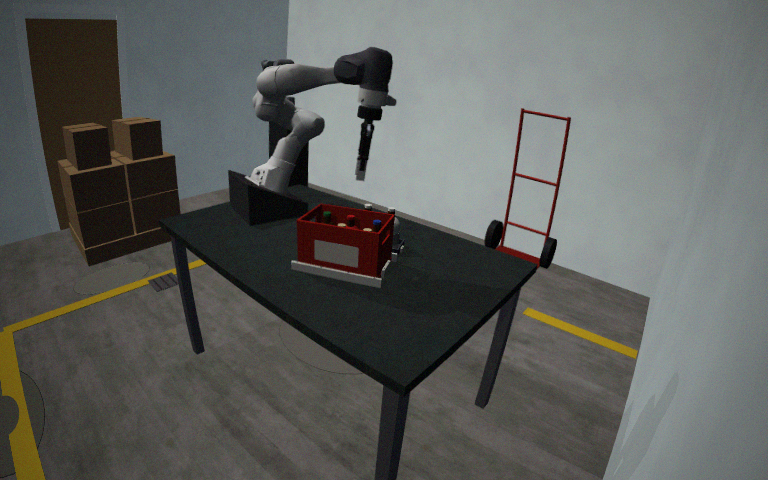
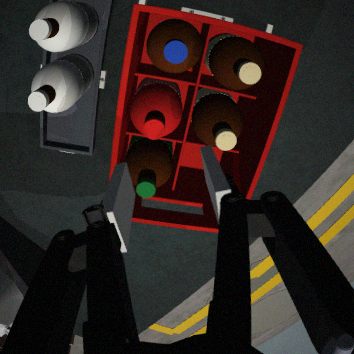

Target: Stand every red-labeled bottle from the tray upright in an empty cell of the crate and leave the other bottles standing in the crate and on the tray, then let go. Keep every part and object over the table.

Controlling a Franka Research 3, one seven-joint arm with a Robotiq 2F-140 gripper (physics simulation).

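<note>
The red crate [image 1: 306, 243] [image 2: 116, 125] stands on the table. A red-labeled bottle with a red cap [image 1: 351, 219] [image 2: 156, 107] stands upright in its middle cell on the tray side. Bottles with a blue cap [image 1: 377, 224] [image 2: 175, 52], a green cap [image 1: 327, 215] [image 2: 146, 189] and two cream caps stand in other cells; one cell beside the green-capped bottle is empty. Two white bottles [image 2: 65, 25] [image 2: 60, 85] with white caps stand on the dark tray [image 2: 67, 149]; no red-labeled bottle shows on it. My gripper [image 1: 360, 176] [image 2: 166, 171] is partly open and empty, high above the crate.
White strips [image 1: 334, 273] run along the crate's base on the dark table [image 1: 430, 316]. The tray stands close behind the crate. A black angled panel [image 1: 266, 202] stands by the robot base. A red hand truck [image 1: 535, 178] and stacked cardboard boxes [image 1: 99, 189] stand on the floor beyond the table.
</note>
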